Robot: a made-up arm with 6 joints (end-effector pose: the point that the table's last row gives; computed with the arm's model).
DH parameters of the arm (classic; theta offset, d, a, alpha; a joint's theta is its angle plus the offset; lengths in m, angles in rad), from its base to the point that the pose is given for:
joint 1: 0 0.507 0.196 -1.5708
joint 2: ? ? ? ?
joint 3: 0 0 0.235 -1.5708
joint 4: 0 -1.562 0 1.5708
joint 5: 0 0 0 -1.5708
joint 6: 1.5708 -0.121 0 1.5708
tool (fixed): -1.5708 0 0 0
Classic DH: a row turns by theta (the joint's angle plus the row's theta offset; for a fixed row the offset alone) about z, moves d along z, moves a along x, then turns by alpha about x.
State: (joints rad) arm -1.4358 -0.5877 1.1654 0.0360 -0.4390 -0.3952
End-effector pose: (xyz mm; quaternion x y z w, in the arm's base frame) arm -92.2 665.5 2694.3 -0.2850 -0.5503 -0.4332 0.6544
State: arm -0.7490 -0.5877 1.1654 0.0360 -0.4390 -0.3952
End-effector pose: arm -493.3 456.1 2694.3 -0.0831 -0.6141 -0.1876 0.7621
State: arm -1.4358 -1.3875 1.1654 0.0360 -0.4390 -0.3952
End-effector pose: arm -268.0 1959.3 1408.8 -0.4923 -0.7083 -0.2017 0.4640
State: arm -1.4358 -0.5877 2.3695 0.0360 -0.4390 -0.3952
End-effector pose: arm -252.9 1847.9 1209.7 -0.5691 -0.7465 -0.0699 0.3375
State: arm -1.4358 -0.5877 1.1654 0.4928 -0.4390 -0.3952
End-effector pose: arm -115.3 668.4 2693.2 -0.3789 -0.4968 -0.5823 0.5202
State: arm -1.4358 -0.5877 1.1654 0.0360 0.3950 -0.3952
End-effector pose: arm -101.8 761.8 2678.6 -0.5083 -0.7033 -0.1875 0.4602
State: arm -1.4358 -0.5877 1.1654 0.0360 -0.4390 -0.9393
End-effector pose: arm -92.2 665.5 2694.3 -0.0986 -0.6465 -0.2694 0.7069
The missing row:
joint 2: -1.5708 0 0.693 3.1416
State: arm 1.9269 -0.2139 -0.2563 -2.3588 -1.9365 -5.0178
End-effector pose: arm -625.4 1452.7 1434.7 -0.3310 -0.1493 -0.8538 0.3731
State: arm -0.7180 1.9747 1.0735 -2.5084 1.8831 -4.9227
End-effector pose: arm 1379.4 -1295.5 -872.7 0.1278 0.4584 -0.8794 0.0114
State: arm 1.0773 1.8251 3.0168 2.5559 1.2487 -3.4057
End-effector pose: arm 573.9 1200.9 1870.9 0.1604 0.1689 0.7076 0.6671
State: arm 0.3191 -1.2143 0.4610 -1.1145 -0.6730 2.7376
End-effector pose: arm -806.4 -195.1 2375.4 -0.5906 -0.6619 -0.2422 0.3930
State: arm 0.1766 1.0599 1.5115 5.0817 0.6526 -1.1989
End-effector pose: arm 2156.4 315.2 1804.8 0.8916 -0.3118 0.2197 0.2442
